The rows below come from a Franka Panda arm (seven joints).
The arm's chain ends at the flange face. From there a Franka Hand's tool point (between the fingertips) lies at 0.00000 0.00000 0.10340 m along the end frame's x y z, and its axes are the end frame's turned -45 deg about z.
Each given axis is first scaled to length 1.
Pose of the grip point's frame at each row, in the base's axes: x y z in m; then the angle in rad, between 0 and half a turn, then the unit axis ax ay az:
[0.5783, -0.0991, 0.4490, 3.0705, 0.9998, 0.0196, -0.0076]
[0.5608, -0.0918, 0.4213, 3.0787, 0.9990, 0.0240, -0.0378]
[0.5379, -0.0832, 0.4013, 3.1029, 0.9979, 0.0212, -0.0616]
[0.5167, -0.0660, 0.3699, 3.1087, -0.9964, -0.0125, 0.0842]
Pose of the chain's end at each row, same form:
[0.5797, -0.0917, 0.5521, 3.0701, 0.9312, -0.3645, 0.0066]
[0.5684, -0.0851, 0.5242, 3.0546, 0.9326, -0.3603, -0.0229]
[0.5505, -0.0789, 0.5038, 3.0587, 0.9307, -0.3625, -0.0495]
[0.5341, -0.0692, 0.4718, 3.1075, 0.9253, -0.3697, -0.0841]

